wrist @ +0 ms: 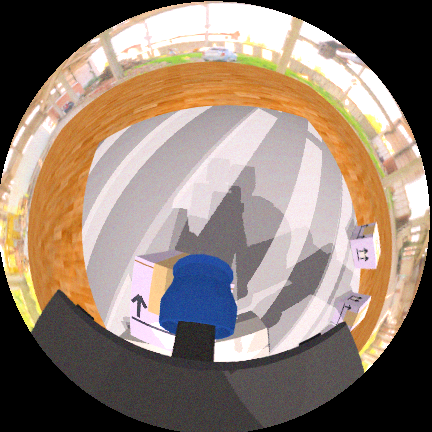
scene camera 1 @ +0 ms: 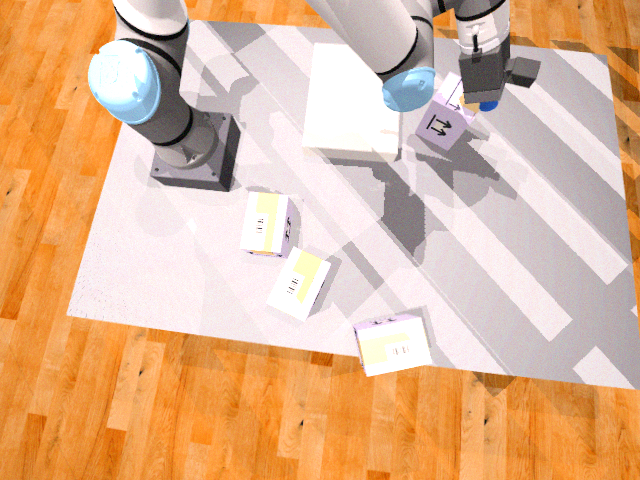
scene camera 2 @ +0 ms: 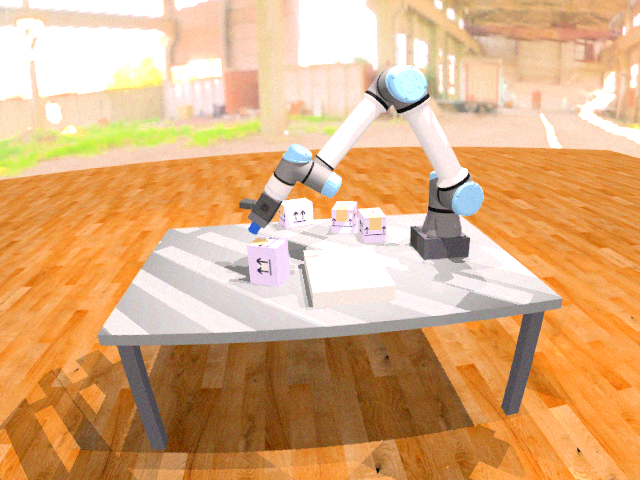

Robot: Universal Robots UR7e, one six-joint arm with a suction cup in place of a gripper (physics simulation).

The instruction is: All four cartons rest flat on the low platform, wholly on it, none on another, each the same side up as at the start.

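Where they show: hand at its tool point: (wrist: pixel 202 277) (scene camera 1: pixel 488 104) (scene camera 2: pixel 252 230); arm's base at its link origin: (scene camera 1: pixel 188 141) (scene camera 2: pixel 441 231).
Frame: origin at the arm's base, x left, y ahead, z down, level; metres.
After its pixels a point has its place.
Observation:
Four pale lilac cartons with arrow marks stand on the table, none on the low white platform (scene camera 1: pixel 346 103) {x 0.207, y 0.356, z 0.024 m} (scene camera 2: pixel 346 276) {x 0.311, y 0.368, z 0.024 m}. One carton (scene camera 1: pixel 439 124) {x 0.182, y 0.593, z 0.001 m} (scene camera 2: pixel 268 260) {x 0.270, y 0.606, z -0.015 m} (wrist: pixel 144 289) {x 0.243, y 0.644, z -0.058 m} stands right beside the platform. My blue suction cup (scene camera 1: pixel 488 106) (scene camera 2: pixel 253 228) (wrist: pixel 197 296) hangs tilted just over this carton's top edge, holding nothing; I cannot tell whether it touches. Two cartons (scene camera 1: pixel 266 223) {x -0.164, y 0.256, z -0.029 m} (scene camera 1: pixel 298 283) {x -0.273, y 0.357, z -0.029 m} stand near the robot base, seen in the second scene view (scene camera 2: pixel 371 224) {x -0.094, y 0.259, z -0.002 m} (scene camera 2: pixel 344 215) {x -0.206, y 0.360, z -0.006 m}. The fourth carton (scene camera 1: pixel 391 344) {x -0.345, y 0.565, z -0.029 m} (scene camera 2: pixel 295 211) {x -0.301, y 0.569, z 0.001 m} (wrist: pixel 365 250) {x -0.301, y 0.567, z 0.009 m} sits at the table's edge, slightly overhanging it.
The robot base (scene camera 1: pixel 196 154) {x -0.041, y 0.048, z -0.025 m} (scene camera 2: pixel 439 242) {x 0.087, y 0.030, z 0.008 m} is bolted to the grey-striped table (scene camera 1: pixel 516 232) {x -0.020, y 0.848, z 0.072 m} (scene camera 2: pixel 207 299) {x 0.364, y 0.791, z 0.072 m}. The arm's elbow and forearm reach over the platform. Wooden floor surrounds the table.

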